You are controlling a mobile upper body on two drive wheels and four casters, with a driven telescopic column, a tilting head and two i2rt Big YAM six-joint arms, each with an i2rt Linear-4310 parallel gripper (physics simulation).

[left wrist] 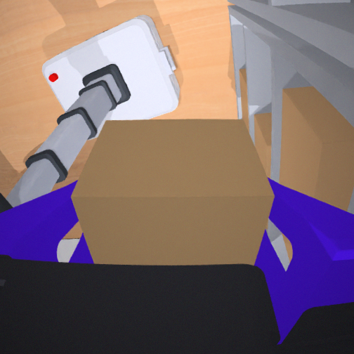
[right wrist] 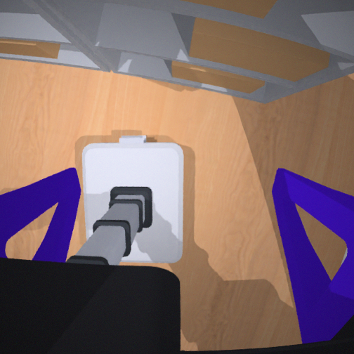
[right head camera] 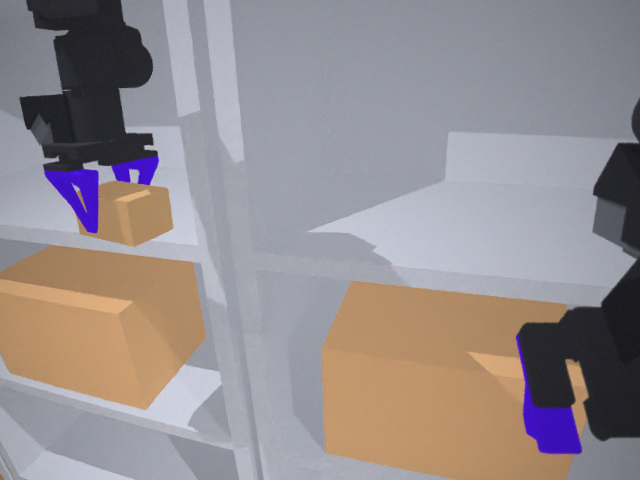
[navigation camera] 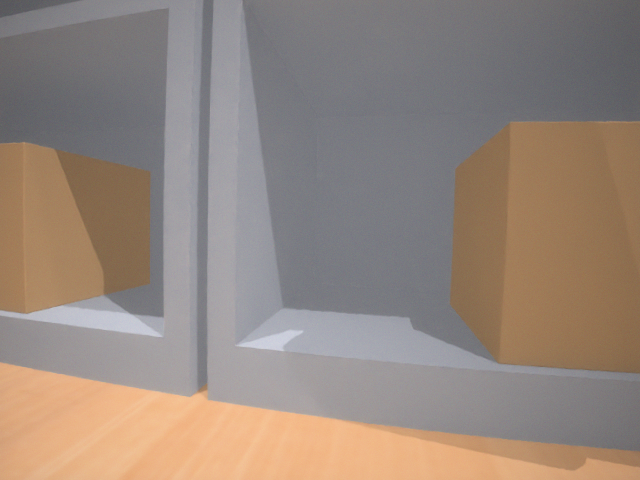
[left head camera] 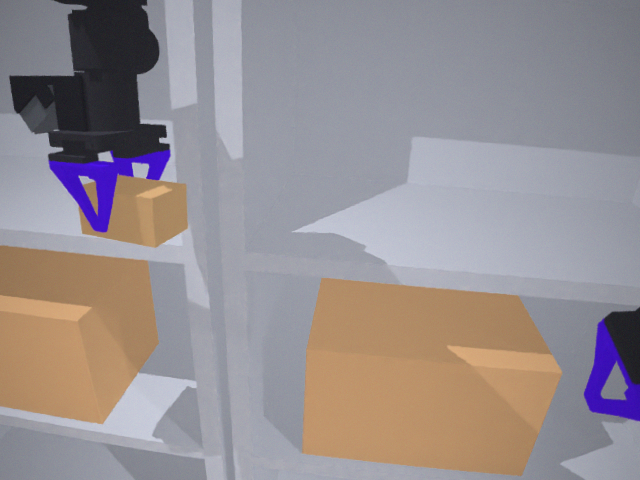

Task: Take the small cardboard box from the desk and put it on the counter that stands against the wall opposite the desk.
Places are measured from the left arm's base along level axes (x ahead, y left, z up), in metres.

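Where they show: left gripper, fingertip midpoint: (right head camera: 115, 224) (left head camera: 121, 222); right gripper, fingertip midpoint: (right head camera: 599, 424).
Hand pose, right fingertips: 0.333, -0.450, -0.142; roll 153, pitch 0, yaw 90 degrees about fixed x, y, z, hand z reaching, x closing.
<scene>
After its pixels a point has its place, as x, y, z.
The small cardboard box (left head camera: 170, 217) @[0.536, -0.060, -0.078] (right head camera: 149, 222) @[0.534, -0.059, -0.081] (left wrist: 172, 155) is between the fingers of my left gripper (left head camera: 126, 206) @[0.559, -0.001, -0.094] (right head camera: 117, 207) @[0.559, -0.001, -0.094] (left wrist: 174, 177), which is shut on it. In the head views they are at the left, in front of a grey shelf board; the left wrist view shows floor far beneath the box. The box's far lower side is hidden. My right gripper (right wrist: 176, 178) is open and empty, with its fingers wide apart over the floor. Part of it shows at the right of both head views. I cannot make out the desk or a separate counter.
A grey shelf unit (left head camera: 227, 310) @[0.731, -0.088, -0.319] (right head camera: 250, 361) @[0.730, -0.090, -0.435] (navigation camera: 224, 206) @[0.728, -0.104, -1.408] stands close in front. Large cardboard boxes (left head camera: 413, 403) (right head camera: 67, 341) (navigation camera: 568, 232) stand on its lower boards, left and right of the uprights. My white base (left wrist: 135, 55) (right wrist: 165, 165) is on the wooden floor (right wrist: 215, 150) (navigation camera: 129, 439) @[0.647, -0.029, -1.656].
</scene>
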